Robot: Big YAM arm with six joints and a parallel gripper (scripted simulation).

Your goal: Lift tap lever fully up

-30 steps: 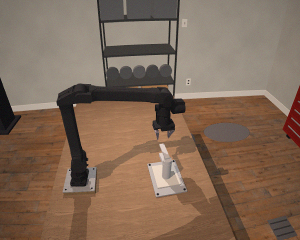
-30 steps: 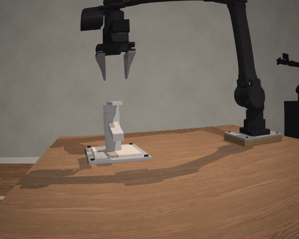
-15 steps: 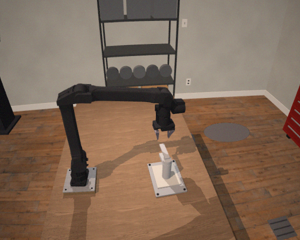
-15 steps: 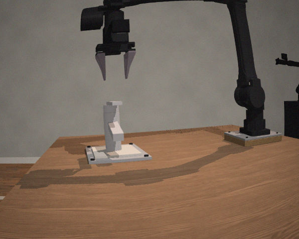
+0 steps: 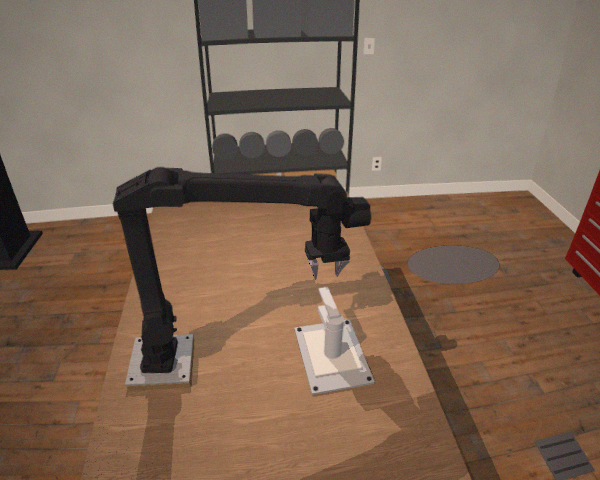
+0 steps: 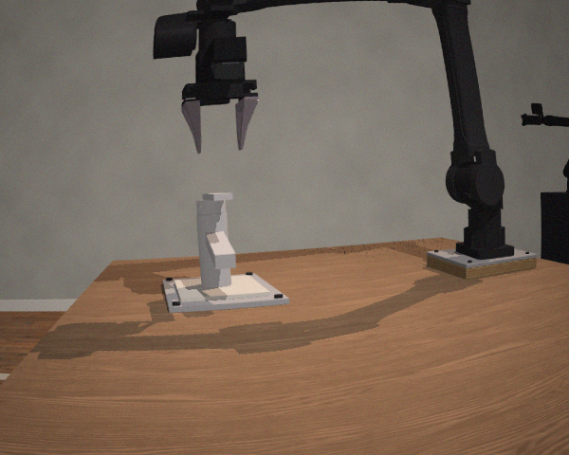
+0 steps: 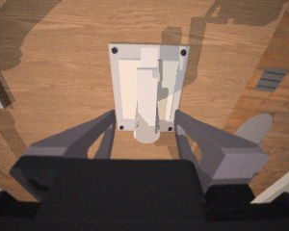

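The lever is 10 mm ahead of my hand, 30 mm to the right of it and 70 mm below it. Also, from my hand: white tap (10 mm ahead, 60 mm to the right, 130 mm below).
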